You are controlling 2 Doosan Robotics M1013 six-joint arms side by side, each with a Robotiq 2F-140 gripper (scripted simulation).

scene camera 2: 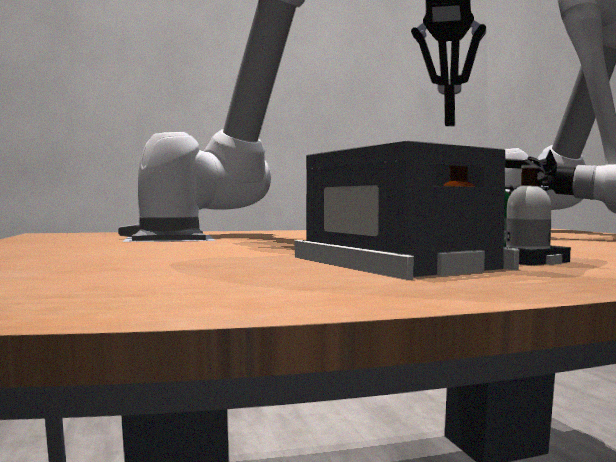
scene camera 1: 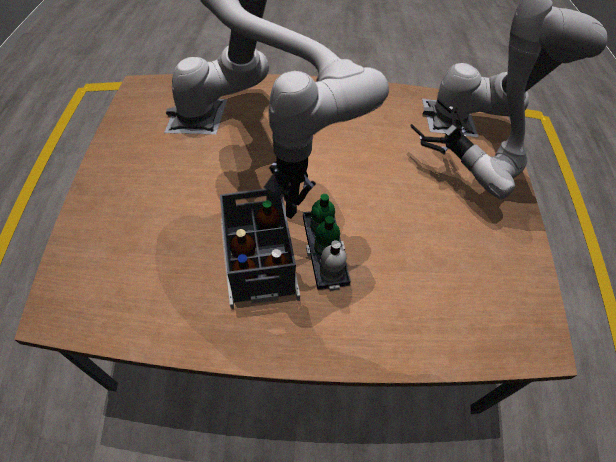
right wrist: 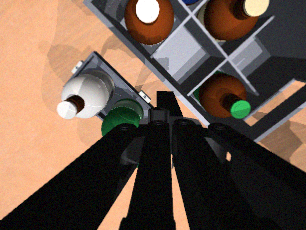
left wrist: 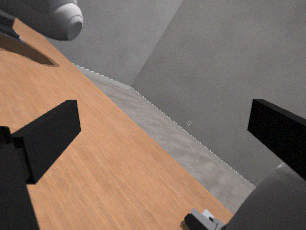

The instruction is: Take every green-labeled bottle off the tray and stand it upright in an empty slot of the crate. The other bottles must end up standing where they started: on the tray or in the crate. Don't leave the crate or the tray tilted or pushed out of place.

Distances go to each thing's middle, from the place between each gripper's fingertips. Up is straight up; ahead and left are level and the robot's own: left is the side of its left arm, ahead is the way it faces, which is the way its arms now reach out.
The white bottle [right wrist: 86, 95] lies 17 cm below my right hand, 12 cm to the left of it and 6 cm ahead of it. Round my right hand: tray [scene camera 1: 321, 283]: 25 cm below, 11 cm to the left, 3 cm behind; then crate [scene camera 2: 390, 197]: 17 cm below, 10 cm to the right, 1 cm ahead.
Now: the tray 47 cm ahead of my left hand, 40 cm to the right of it and 16 cm below it. From my left hand the other things lie so: white bottle: 55 cm ahead, 39 cm to the right, 9 cm below; then crate: 61 cm to the right, 50 cm ahead, 9 cm below.
